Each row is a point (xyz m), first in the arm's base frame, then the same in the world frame.
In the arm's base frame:
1: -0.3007 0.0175 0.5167
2: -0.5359 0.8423 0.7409
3: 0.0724 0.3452 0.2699
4: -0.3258 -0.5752 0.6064
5: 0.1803 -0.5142 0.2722
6: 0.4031 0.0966 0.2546
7: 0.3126 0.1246 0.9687
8: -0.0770 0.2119 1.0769
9: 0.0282 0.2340 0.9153
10: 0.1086 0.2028 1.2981
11: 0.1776 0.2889 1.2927
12: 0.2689 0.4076 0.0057
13: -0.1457 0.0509 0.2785
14: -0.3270 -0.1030 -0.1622
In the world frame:
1: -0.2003 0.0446 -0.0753
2: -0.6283 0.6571 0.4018
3: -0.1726 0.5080 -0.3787
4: 0.0779 -0.4854 -0.1154
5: 0.2805 -0.1929 -0.6103
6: 0.1806 0.4493 -0.5866
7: 0.4395 0.4405 0.0855
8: 0.1547 0.3308 0.3648
9: 0.1489 0.3986 0.1830
10: 0.4064 0.4155 0.4786
11: 0.4198 0.5241 0.4634
12: -0.1746 0.6535 -0.6806
13: -0.2093 0.1451 -0.3430
14: -0.4923 -0.0834 -0.6872

